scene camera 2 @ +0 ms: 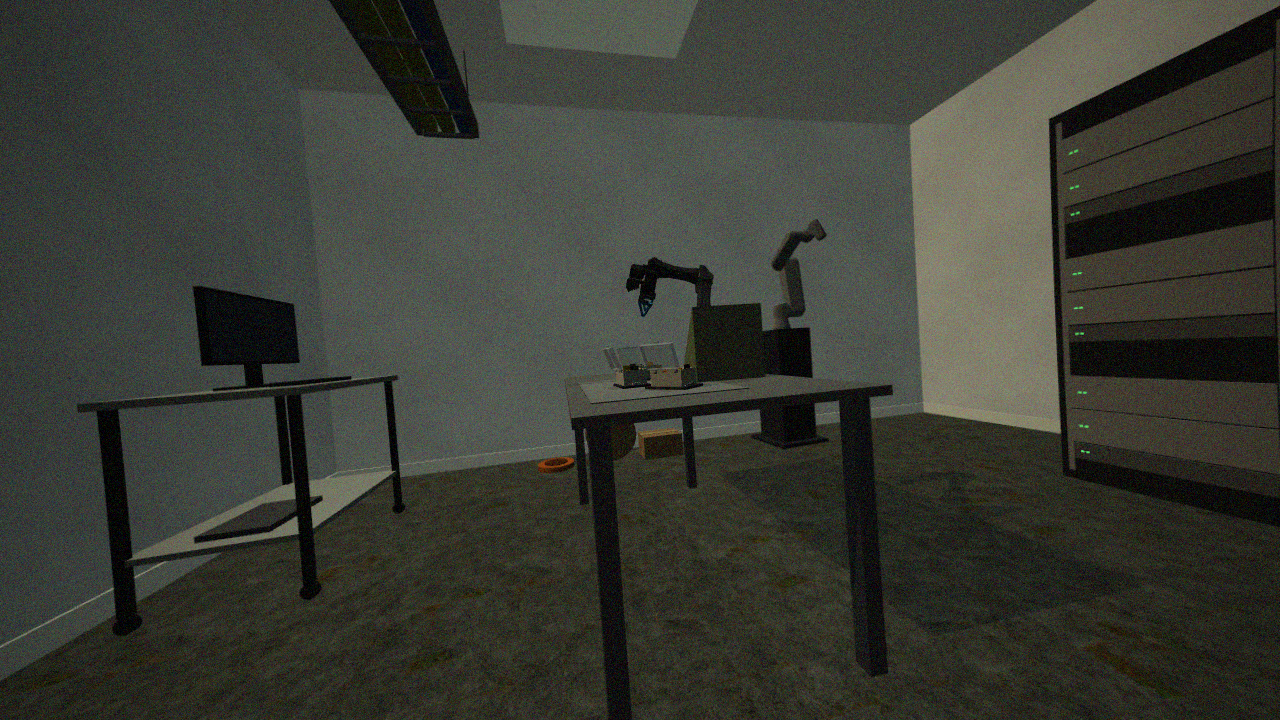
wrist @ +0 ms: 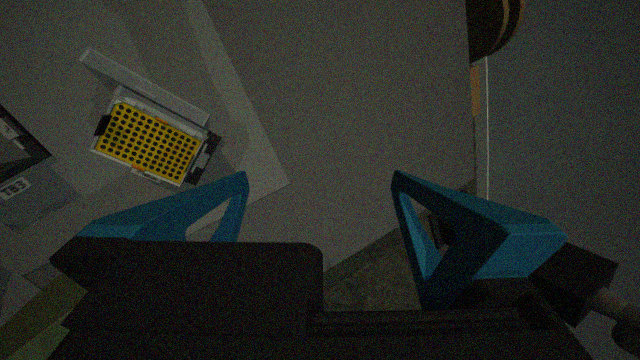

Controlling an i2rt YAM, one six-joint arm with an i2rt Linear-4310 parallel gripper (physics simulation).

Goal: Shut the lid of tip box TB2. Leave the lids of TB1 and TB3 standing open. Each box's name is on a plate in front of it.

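Frame: origin at the arm's base, x ahead, y left, z up, level; centimetres.
Seen in the pictures: gripper, between the fingertips: (scene camera 2: 644, 313) (wrist: 319, 178); arm's base, origin of its link: (scene camera 2: 715, 334).
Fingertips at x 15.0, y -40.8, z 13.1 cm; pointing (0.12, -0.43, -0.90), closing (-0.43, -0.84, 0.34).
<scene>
Pixels of each thing's top centre, then the offset from my fingertips to it. "pt": a spot on its surface instead. Level surfaces: height alone.
- tip box, centre of its top: (wrist: 145, 146) dx +8.1, dy +16.0, dz -22.6 cm
- plate TB3, a spot on its surface: (wrist: 15, 188) pt dx +12.8, dy +38.5, dz -29.9 cm
- raised clear lid, a spot on its surface: (scene camera 2: 660, 355) pt dx +16.9, dy +63.7, dz -19.2 cm
- pale mat, height of its surface: dz -30.0 cm
- grey table, height of its surface: dz -30.3 cm
In the wrist view a tip box (wrist: 147, 142) with a yellow rack stands at the left, its clear lid (wrist: 145, 87) raised along one long side; its name does not show. The plate TB3 (wrist: 15, 188) lies at the left edge, before the dark corner of another box (wrist: 30, 152). A plate reading TB2 cannot be made out. In the scene view two tip boxes (scene camera 2: 673, 377) (scene camera 2: 631, 377) show, with a raised clear lid (scene camera 2: 660, 355) on the nearer; names are unreadable. My gripper (scene camera 2: 644, 307) (wrist: 319, 178) is open and empty, above the table behind the boxes.
The boxes stand on a pale mat (scene camera 2: 608, 394) (wrist: 252, 150) on the grey table (scene camera 2: 805, 386) (wrist: 350, 100). An olive block (scene camera 2: 726, 342) (wrist: 45, 310) stands beside my arm's base. A second arm (scene camera 2: 790, 284) stands on a black pedestal (scene camera 2: 787, 353) beyond the table.
</scene>
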